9 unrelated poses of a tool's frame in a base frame.
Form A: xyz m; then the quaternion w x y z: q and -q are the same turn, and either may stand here.
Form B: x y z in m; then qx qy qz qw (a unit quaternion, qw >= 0). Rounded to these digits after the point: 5 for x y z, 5 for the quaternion.
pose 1, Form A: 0.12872 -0.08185 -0.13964 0.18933 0.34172 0.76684 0.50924
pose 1, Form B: 0.12872 -0.08185 -0.13964 0.34172 0.76684 0.50924 0.18933
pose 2, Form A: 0.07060 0.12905 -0.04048 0.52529 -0.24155 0.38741 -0.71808
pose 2, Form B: 0.07060 0.12905 -0.04048 -0.24155 0.38741 -0.71808 0.52529
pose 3, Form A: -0.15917 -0.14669 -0.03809 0.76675 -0.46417 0.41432 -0.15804
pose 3, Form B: -0.15917 -0.14669 -0.03809 -0.46417 0.41432 -0.15804 0.76675
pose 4, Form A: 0.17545 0.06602 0.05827 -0.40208 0.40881 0.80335 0.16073
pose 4, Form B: 0.17545 0.06602 0.05827 -0.40881 -0.80335 -0.16073 0.40208
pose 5, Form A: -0.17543 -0.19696 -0.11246 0.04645 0.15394 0.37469 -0.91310
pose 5, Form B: -0.17543 -0.19696 -0.11246 0.15394 0.37469 -0.91310 0.04645
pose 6, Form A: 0.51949 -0.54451 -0.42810 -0.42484 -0.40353 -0.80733 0.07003
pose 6, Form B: 0.51949 -0.54451 -0.42810 0.40353 0.80733 -0.07003 0.42484
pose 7, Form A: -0.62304 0.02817 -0.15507 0.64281 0.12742 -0.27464 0.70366
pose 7, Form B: -0.62304 0.02817 -0.15507 0.12742 -0.27464 0.70366 0.64281
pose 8, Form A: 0.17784 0.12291 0.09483 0.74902 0.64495 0.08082 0.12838
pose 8, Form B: 0.17784 0.12291 0.09483 0.64495 0.08082 0.12838 0.74902
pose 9, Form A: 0.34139 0.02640 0.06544 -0.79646 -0.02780 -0.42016 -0.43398
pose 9, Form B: 0.34139 0.02640 0.06544 0.02780 0.42016 0.43398 0.79646
